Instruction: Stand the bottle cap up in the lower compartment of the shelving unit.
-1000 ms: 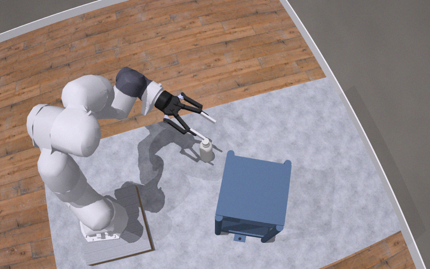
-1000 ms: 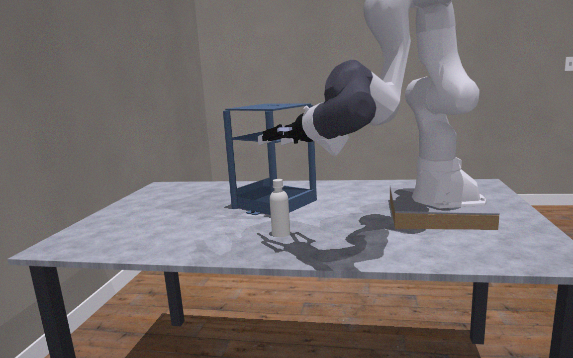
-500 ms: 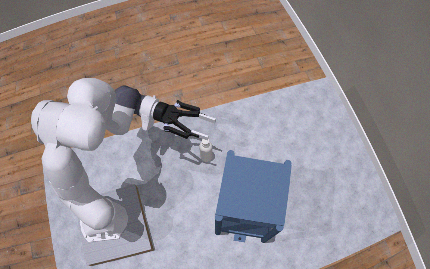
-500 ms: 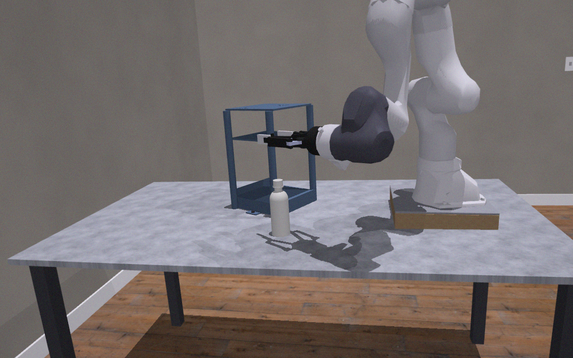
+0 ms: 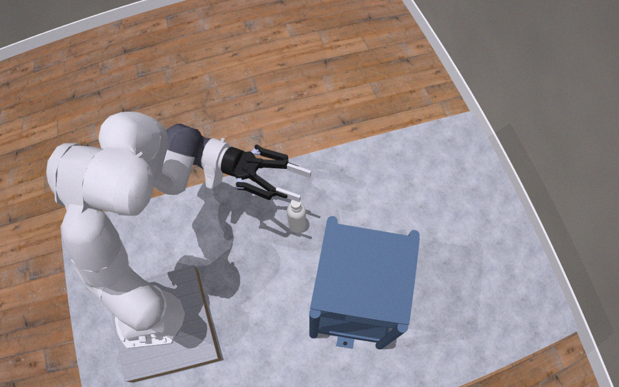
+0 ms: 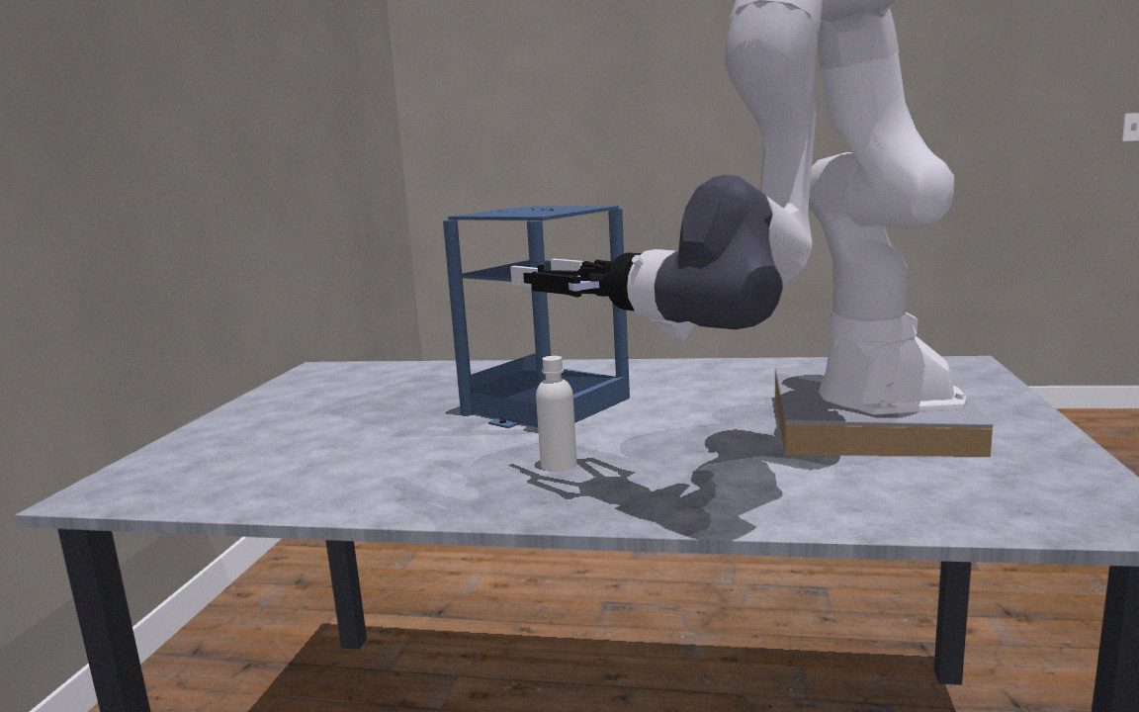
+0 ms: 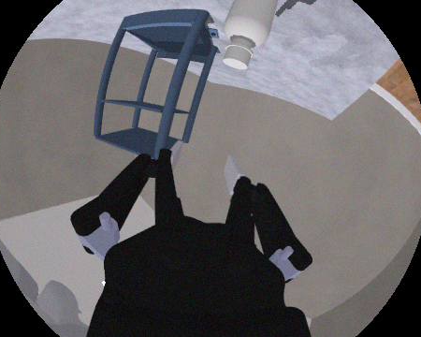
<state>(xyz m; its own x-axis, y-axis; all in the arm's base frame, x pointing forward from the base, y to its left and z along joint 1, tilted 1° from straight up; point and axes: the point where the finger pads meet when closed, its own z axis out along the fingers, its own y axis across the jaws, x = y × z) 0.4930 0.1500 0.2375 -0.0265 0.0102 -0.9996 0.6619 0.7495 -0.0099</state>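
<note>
Now: the white bottle 19 cm below my hand. The rest, counted from my hand: blue shelving unit 30 cm to the right, 12 cm below, 7 cm ahead.
</note>
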